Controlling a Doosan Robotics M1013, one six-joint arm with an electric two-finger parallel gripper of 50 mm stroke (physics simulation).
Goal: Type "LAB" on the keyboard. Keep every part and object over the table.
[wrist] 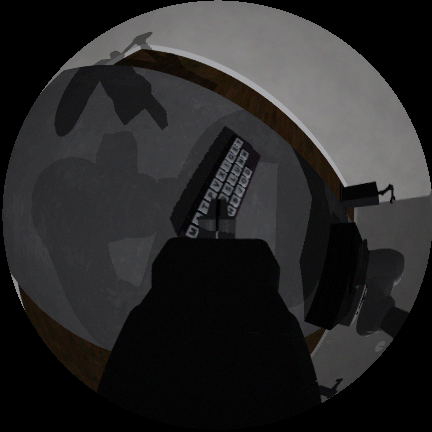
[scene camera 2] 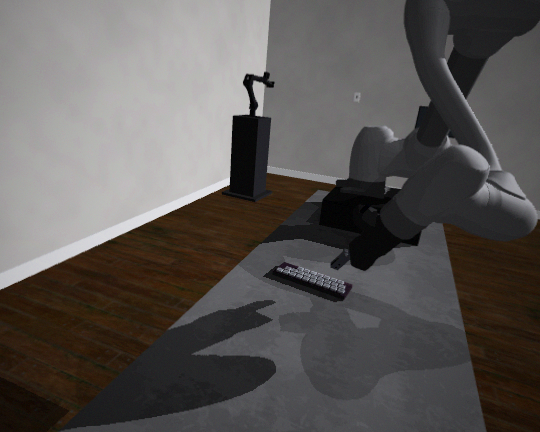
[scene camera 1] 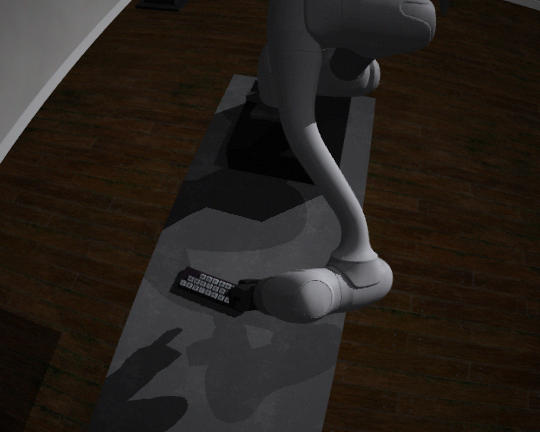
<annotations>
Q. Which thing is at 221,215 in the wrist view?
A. The gripper.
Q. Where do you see a keyboard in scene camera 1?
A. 196,282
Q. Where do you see a keyboard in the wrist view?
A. At 229,178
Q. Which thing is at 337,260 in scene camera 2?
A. The gripper.
</annotations>
